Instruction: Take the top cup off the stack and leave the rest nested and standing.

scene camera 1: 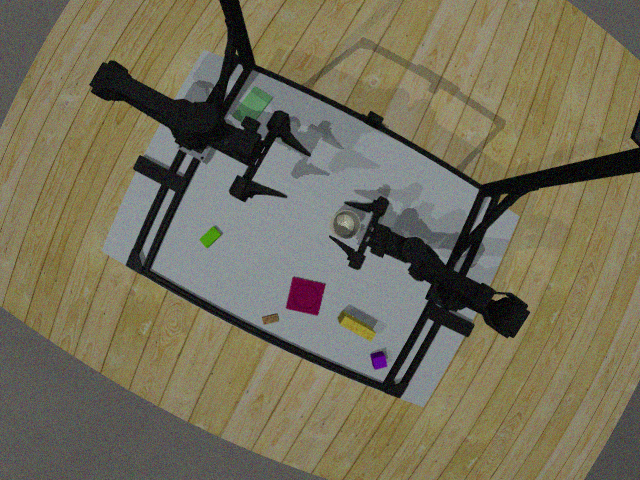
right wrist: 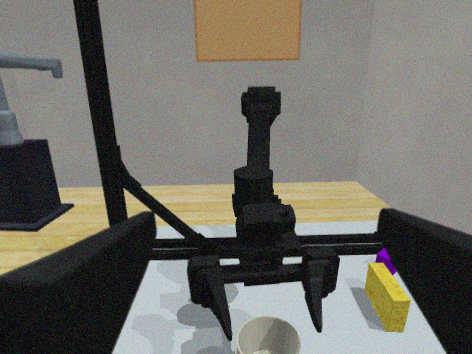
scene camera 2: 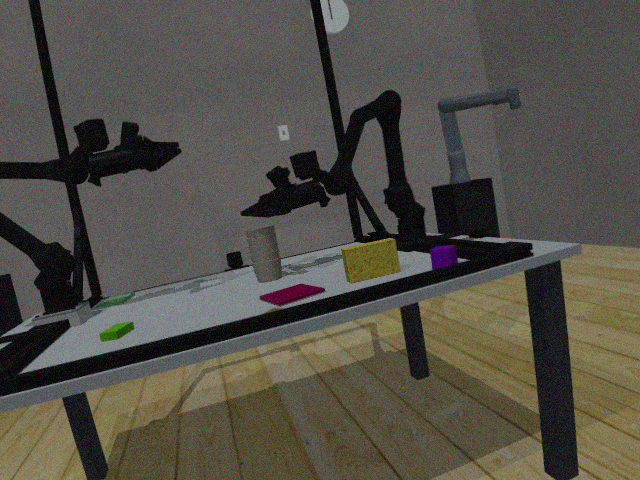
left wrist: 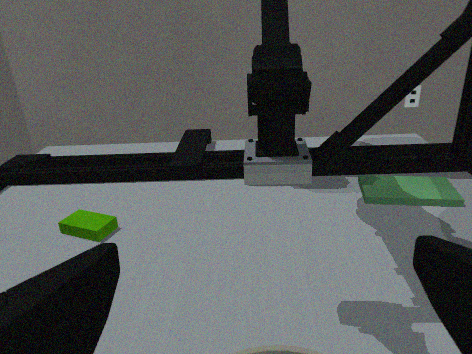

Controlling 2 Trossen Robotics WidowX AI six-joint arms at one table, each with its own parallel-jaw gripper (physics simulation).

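Where they show: left gripper, fingertip midpoint: [scene camera 1: 336, 219] [right wrist: 275, 334] [scene camera 2: 243, 213] [left wrist: 266, 253]; right gripper, fingertip midpoint: [scene camera 1: 299, 176] [right wrist: 266, 220] [scene camera 2: 180, 147]; left arm's base at its link origin: [scene camera 1: 446, 291] [scene camera 2: 413, 239]; right arm's base at its link origin: [scene camera 1: 198, 140] [scene camera 2: 61, 309] [left wrist: 276, 149].
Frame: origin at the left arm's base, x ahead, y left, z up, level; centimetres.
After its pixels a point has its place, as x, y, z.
Note:
A beige stack of nested cups [scene camera 1: 346, 224] {39.1, -5.3, 6.3} [scene camera 2: 264, 255] [right wrist: 290, 337] {38.5, -2.0, 10.0} stands upright on the white table; a sliver of its rim [left wrist: 275, 349] {43.2, -5.2, 11.2} shows at the bottom of the left wrist view. How many cups it holds cannot be told. My left gripper [scene camera 1: 338, 220] {42.9, -4.9, 15.5} [scene camera 2: 242, 212] {42.9, -4.9, 15.5} [left wrist: 266, 253] {42.9, -4.9, 15.5} is open and empty, just above the stack's rim; from above, its fingers lie on either side of the stack. My right gripper [scene camera 1: 298, 175] {54.5, -8.0, 34.1} [scene camera 2: 179, 147] {54.5, -8.0, 34.1} is open and empty, high above the table, up and left of the stack in scene camera 1.
A magenta square [scene camera 1: 306, 296] {40.2, 18.7, -1.3} [scene camera 2: 292, 293] {40.6, 20.2, -1.3}, a yellow block [scene camera 1: 357, 326] {23.6, 20.0, 4.9} [scene camera 2: 371, 259] {23.5, 22.0, 1.7}, a purple cube [scene camera 1: 378, 360] {11.7, 28.3, 1.9} and a small brown block [scene camera 1: 270, 318] {47.4, 29.5, -1.4} lie towards the near edge. A green block [scene camera 1: 210, 236] {73.9, 14.1, -0.7} [left wrist: 87, 225] {72.6, 13.9, -0.6} lies left; a translucent green plate [scene camera 1: 253, 103] {79.6, -28.5, -1.1} [left wrist: 410, 191] {78.1, -27.3, -1.1} lies by the right arm.

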